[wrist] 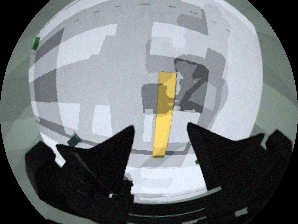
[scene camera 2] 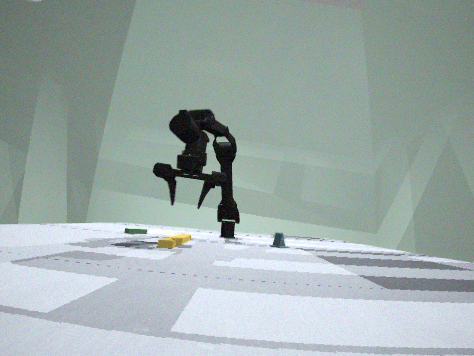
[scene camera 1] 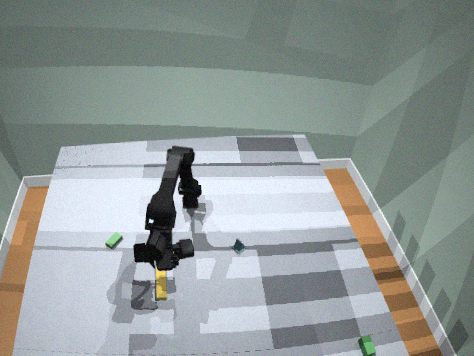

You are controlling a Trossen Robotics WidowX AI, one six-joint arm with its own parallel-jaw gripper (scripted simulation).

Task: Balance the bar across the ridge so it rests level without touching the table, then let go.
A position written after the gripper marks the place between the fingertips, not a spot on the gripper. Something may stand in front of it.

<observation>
The gripper [scene camera 2: 185,207] is open, with nothing in its grasp. Also in view: a yellow bar [wrist: 166,80].
The gripper shows as well in the wrist view [wrist: 161,127] and in scene camera 1 [scene camera 1: 164,266].
</observation>
